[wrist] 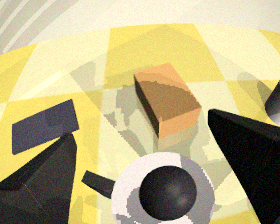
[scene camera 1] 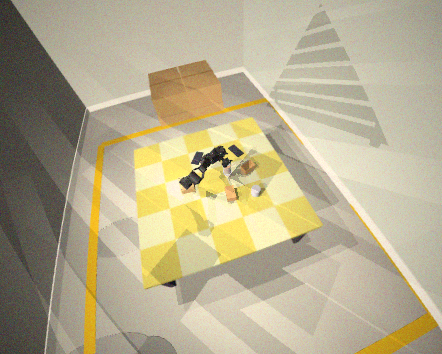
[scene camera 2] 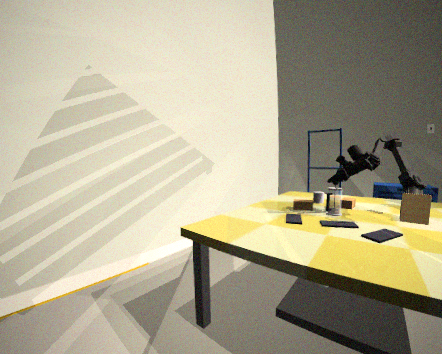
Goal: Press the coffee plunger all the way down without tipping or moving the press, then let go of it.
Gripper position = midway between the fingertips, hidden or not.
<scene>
The gripper [wrist: 142, 128] is open and holds nothing. Also in view: a dark flat pad [wrist: 54, 122] and an orange block [wrist: 170, 105].
</scene>
